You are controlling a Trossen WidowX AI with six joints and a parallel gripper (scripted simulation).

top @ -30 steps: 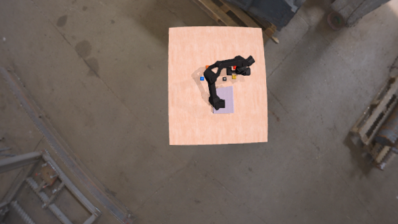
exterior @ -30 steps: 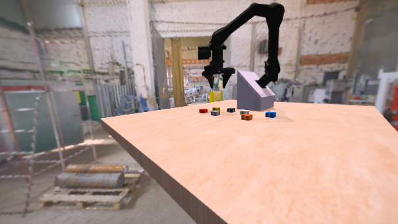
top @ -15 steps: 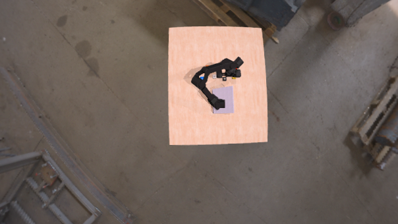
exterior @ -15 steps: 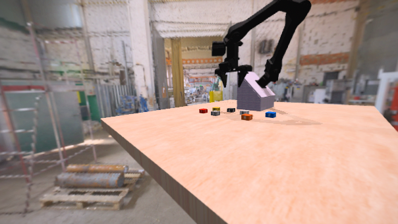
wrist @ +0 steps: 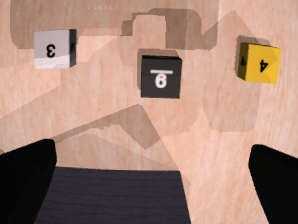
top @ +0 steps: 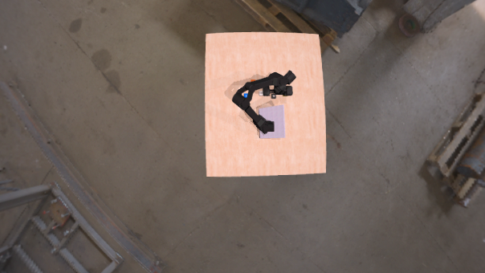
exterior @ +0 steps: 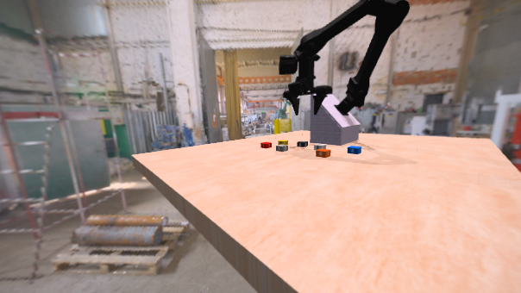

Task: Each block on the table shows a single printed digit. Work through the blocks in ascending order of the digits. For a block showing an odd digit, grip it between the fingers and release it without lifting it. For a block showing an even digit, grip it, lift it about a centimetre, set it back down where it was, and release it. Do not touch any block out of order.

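Now: gripper tip 130 mm short of the grey block, 20 mm to the left of it and 120 mm above it. The rest, counted from my gripper tip: dark block: 10 mm ahead, 10 mm to the right, 120 mm below; white block: 30 mm ahead, 80 mm to the left, 120 mm below; yellow block: 30 mm ahead, 100 mm to the right, 120 mm below.
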